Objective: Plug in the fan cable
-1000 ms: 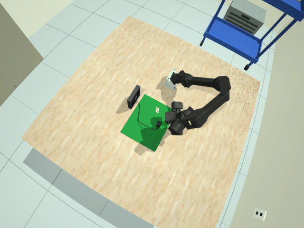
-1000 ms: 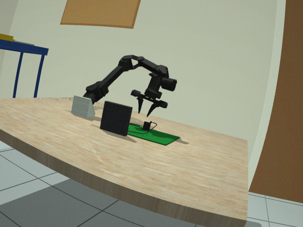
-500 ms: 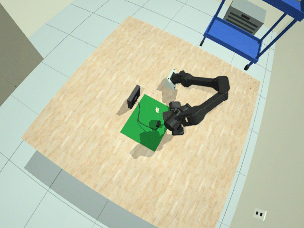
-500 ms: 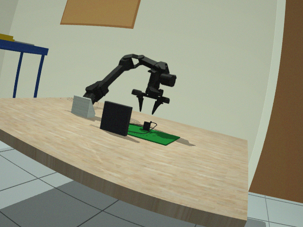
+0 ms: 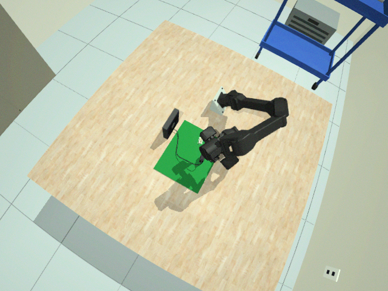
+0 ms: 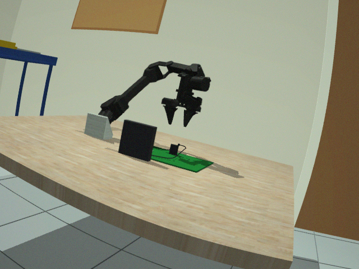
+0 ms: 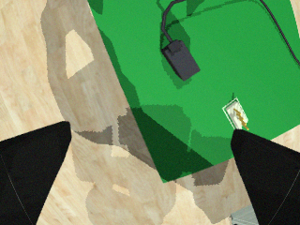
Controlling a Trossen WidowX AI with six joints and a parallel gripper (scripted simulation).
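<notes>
My gripper tip is now 2 cm short of the dark fan plug, 4 cm to the left of it and 9 cm above it. From my gripper tip the other things lie so: green board (2 cm ahead, 10 cm to the right, 13 cm below); then white four-pin header (7 cm behind, 8 cm to the right, 12 cm below); then black fan (6 cm behind, 24 cm to the right, 6 cm below).
</notes>
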